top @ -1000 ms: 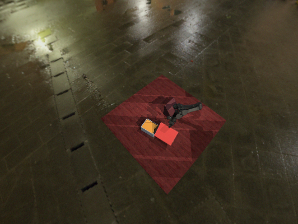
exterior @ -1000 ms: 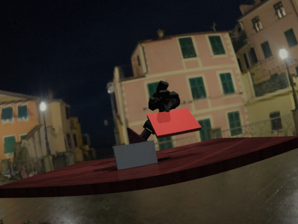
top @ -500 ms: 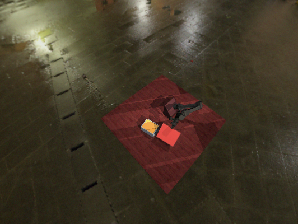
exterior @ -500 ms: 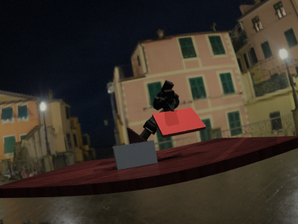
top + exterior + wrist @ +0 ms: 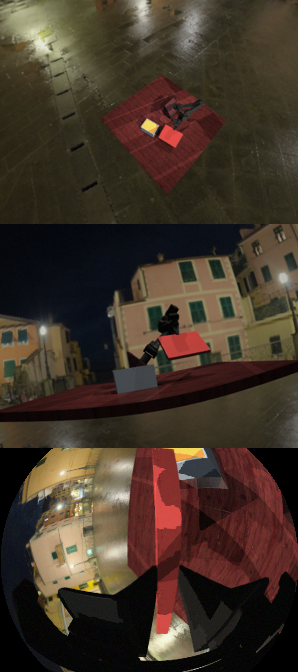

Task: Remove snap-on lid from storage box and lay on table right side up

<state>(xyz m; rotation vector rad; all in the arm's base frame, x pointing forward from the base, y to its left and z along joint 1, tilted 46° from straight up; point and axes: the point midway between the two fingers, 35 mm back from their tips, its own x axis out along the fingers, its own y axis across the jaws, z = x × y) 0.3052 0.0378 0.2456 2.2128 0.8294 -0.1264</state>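
Right now my gripper tip is 60 mm short of the red lid, 10 mm to the right of it and 50 mm above it. The rest, counted from my gripper tip: grey storage box (110 mm ahead, 270 mm to the right, 180 mm below).
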